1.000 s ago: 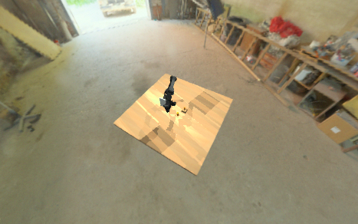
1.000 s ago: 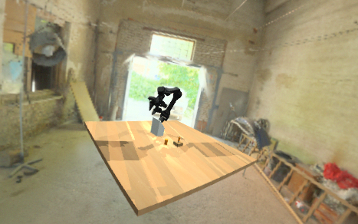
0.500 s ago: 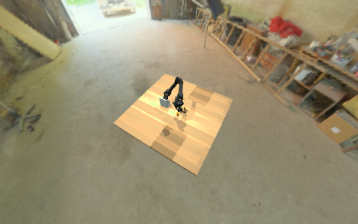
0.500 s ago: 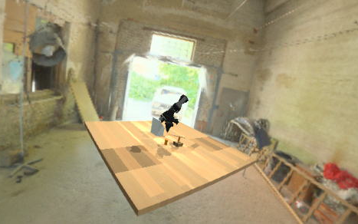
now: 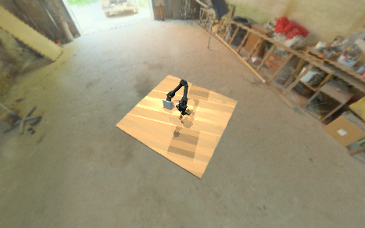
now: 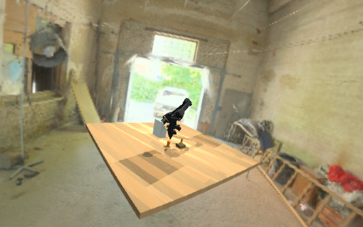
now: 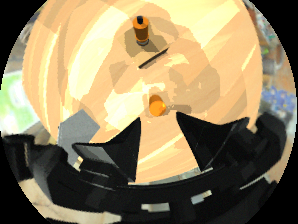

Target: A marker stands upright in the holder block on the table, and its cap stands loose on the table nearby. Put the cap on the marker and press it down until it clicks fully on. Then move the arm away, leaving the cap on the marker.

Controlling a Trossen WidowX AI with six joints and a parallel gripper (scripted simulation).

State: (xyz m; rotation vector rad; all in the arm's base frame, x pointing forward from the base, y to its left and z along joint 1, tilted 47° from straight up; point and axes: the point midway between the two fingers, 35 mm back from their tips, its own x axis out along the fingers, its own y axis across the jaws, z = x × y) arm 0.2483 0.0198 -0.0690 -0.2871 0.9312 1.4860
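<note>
My gripper tip is now 6 cm above the orange cap. Also, from my gripper tip: holder block (12 cm to the left, 7 cm below, 4 cm ahead).
</note>
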